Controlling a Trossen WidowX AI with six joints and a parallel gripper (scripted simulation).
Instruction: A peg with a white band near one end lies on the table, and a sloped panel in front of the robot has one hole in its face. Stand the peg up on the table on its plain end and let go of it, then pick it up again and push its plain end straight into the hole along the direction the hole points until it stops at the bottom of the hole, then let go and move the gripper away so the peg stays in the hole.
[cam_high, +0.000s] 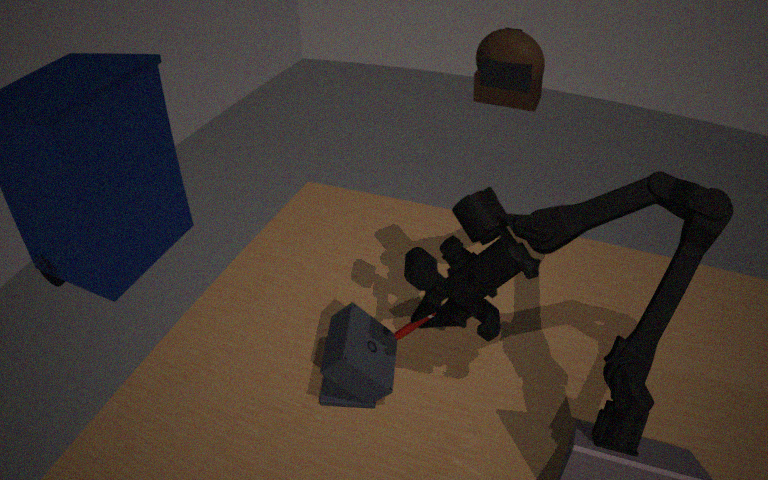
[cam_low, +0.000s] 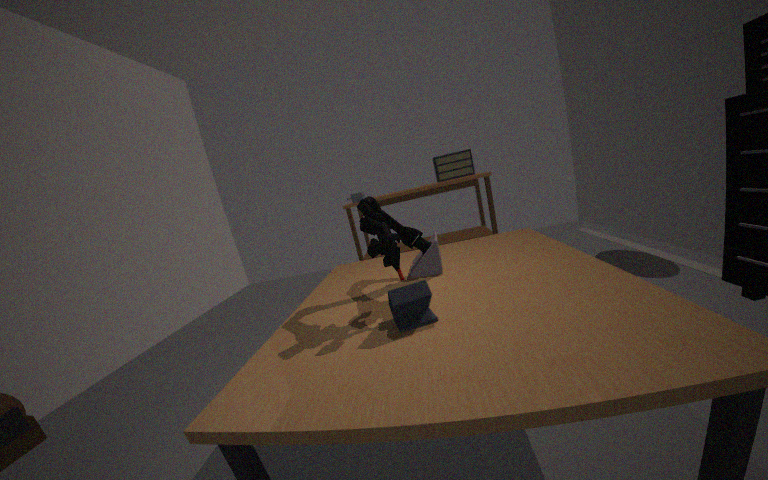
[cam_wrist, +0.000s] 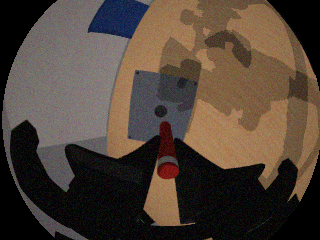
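Now: gripper tip 9 cm short of the grey sloped panel, 8 cm above it and 3 cm to the right of it. From my gripper tip the other things lie so: red peg 1 cm behind, 1 cm above.
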